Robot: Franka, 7 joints.
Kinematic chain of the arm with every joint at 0, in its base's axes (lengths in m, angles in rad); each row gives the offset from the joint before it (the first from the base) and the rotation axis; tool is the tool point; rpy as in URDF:
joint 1: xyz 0 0 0.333 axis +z
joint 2: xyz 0 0 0 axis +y
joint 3: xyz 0 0 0.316 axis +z
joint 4: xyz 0.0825 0 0 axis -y
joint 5: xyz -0.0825 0 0.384 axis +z
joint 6: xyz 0 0 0 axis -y
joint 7: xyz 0.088 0 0 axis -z
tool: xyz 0 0 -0.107 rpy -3.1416 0 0
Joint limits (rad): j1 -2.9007..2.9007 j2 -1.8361..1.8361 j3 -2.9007..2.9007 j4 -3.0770..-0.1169 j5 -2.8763..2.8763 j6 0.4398..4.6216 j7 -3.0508..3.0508
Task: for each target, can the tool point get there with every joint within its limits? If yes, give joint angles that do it. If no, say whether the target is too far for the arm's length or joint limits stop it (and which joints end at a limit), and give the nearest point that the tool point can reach.
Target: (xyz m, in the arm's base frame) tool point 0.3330 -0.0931 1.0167
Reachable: yes | joints -1.1083 -0.4380 0.3808 -1.4262 -0.7939 3.0113 1.6749
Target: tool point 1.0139 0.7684 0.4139
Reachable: no: too far | nearest point 0.6823 0.5171 0.3874 | short by 0.417 m
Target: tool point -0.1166 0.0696 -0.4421
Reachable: no: joint limits stop it (at a limit: joint 2) | nearest point -0.1365 0.0815 -0.3460 | short by 0.099 m
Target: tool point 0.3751 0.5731 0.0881
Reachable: yes | joints 1.2215 1.3109 -0.6500 -0.9842 -1.9433 3.7040 -2.2523
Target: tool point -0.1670 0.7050 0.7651
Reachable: yes | joints -1.7688 -1.2783 -1.0038 -0.7628 -1.2382 2.6566 0.9876
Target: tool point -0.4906 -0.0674 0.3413
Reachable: yes | joints -1.6561 -0.1120 -1.2698 -2.3662 -1.2544 2.1535 2.3680
